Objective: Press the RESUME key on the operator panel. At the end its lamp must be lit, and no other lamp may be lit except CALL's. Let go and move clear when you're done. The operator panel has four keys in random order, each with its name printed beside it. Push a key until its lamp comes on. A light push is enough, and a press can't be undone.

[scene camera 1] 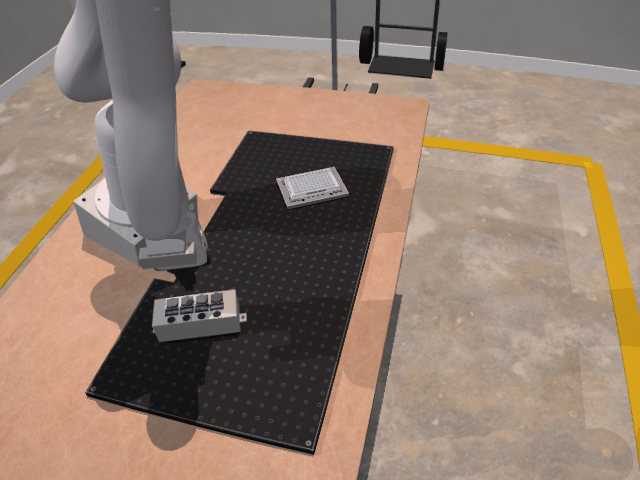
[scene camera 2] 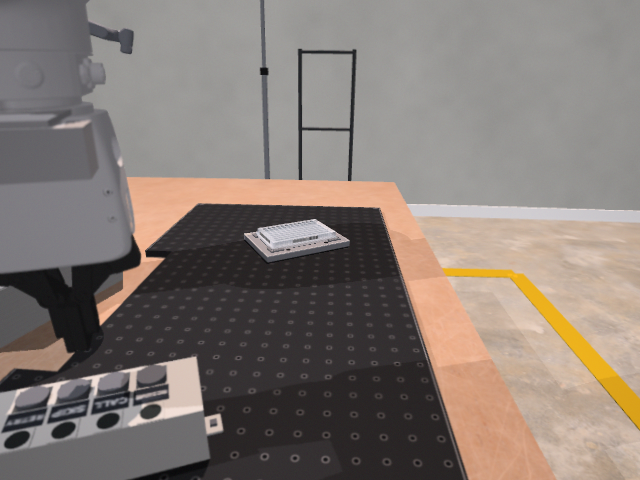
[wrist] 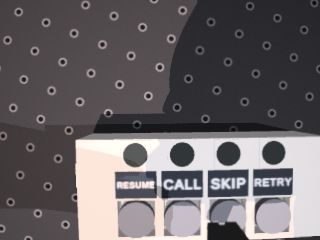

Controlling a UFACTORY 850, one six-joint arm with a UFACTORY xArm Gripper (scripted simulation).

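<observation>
I can see a resume key (wrist: 140,212), and a call key (wrist: 178,212) as well. There is a retry key (wrist: 272,210) too. My own gripper (scene camera 2: 81,341) is also in sight.
</observation>
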